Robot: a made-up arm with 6 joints.
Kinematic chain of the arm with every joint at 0, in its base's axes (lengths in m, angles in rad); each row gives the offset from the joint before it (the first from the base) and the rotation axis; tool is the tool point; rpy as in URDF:
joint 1: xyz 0 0 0.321 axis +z
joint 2: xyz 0 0 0 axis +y
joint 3: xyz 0.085 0 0.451 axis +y
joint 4: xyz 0.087 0 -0.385 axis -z
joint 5: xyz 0 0 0 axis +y
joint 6: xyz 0.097 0 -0.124 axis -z
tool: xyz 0 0 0 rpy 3.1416 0 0
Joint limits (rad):
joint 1: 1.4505..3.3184
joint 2: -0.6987..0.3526
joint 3: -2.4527..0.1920
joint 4: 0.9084..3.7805
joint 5: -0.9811..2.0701
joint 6: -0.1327..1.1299
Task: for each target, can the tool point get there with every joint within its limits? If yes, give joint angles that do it. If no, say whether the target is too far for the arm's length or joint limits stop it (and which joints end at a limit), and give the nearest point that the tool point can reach.
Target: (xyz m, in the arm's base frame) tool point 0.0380 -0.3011 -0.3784
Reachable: no: joint limits stop it (at a limit: joint 1, joint 2) | nearest point -0.1163 -0.0828 0.1857 | short by 0.624 m
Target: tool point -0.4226 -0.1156 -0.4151
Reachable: no: joint limits stop it (at a limit: joint 1, joint 2) | nearest point -0.3255 -0.0665 0.1715 | short by 0.597 m
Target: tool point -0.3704 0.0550 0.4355
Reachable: yes | joints 2.9898 -0.3104 -0.4284 2.5220 0.6817 0.5785
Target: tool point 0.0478 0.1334 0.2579
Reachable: yes | joints 1.8550 0.1558 -0.0487 2.2909 -0.1171 0.9323
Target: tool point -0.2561 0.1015 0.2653
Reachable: yes | joints 2.5686 0.0085 -0.0459 2.5239 1.2916 0.7661
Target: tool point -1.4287 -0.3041 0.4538
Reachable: no: too far | nearest point -0.7616 -0.1450 0.5998 | short by 0.701 m
